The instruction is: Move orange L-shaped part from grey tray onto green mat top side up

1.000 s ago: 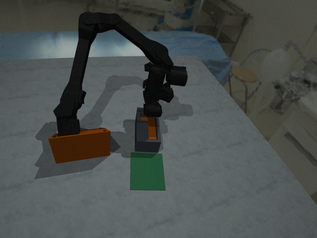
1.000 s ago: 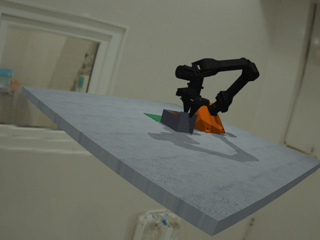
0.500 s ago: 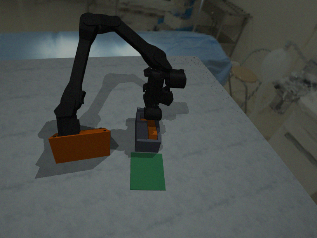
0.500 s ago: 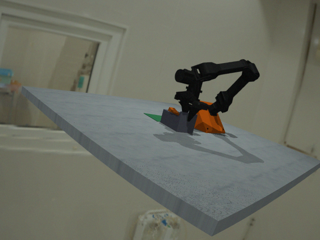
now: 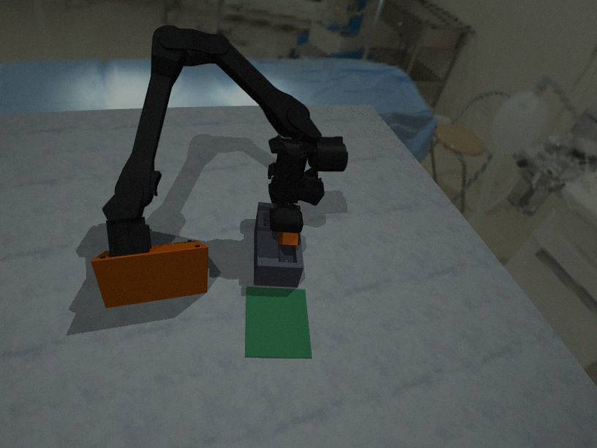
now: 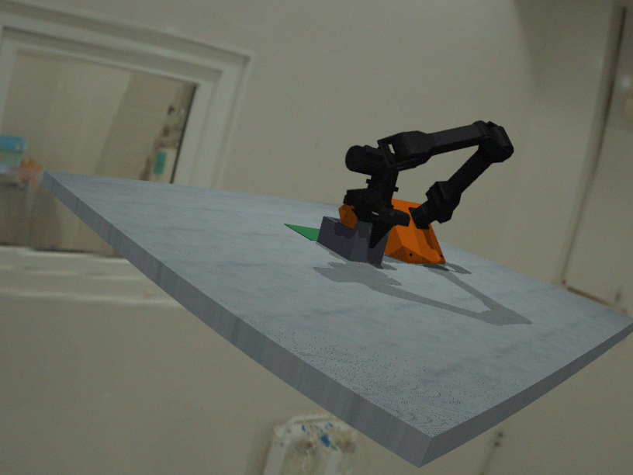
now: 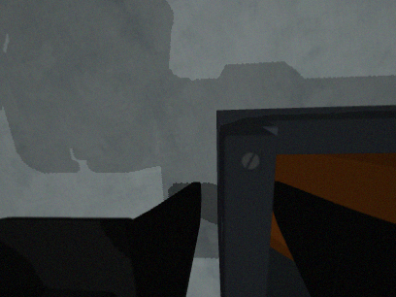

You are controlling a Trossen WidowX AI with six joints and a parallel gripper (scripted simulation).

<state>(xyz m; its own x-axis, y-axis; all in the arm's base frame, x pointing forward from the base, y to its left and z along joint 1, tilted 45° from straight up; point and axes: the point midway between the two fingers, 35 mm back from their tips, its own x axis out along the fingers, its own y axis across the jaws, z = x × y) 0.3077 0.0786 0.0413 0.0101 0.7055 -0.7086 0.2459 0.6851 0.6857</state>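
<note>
My gripper tip is 50 mm to the left of the orange l-shaped part, 20 mm past it and 10 mm below it. The rest, counted from my gripper tip: green mat: 210 mm to the right, 60 mm behind, 50 mm below.
</note>
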